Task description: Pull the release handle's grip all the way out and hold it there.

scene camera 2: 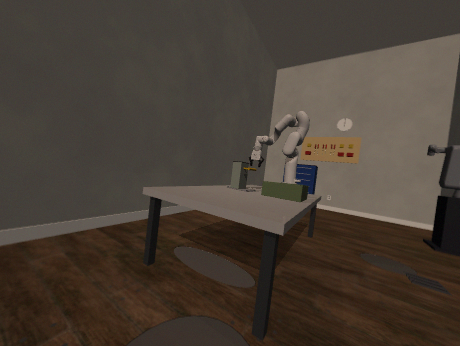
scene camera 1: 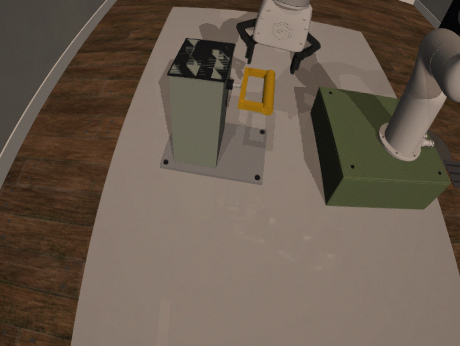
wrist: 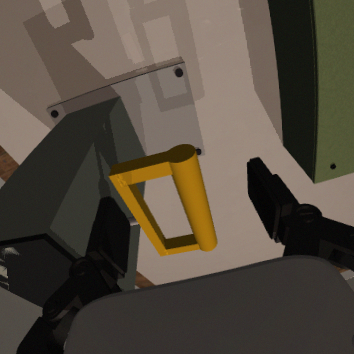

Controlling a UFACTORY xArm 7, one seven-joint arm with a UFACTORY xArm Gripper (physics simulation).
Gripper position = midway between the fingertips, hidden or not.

I see my gripper [wrist: 182,193] and a grey base plate [wrist: 159,103].
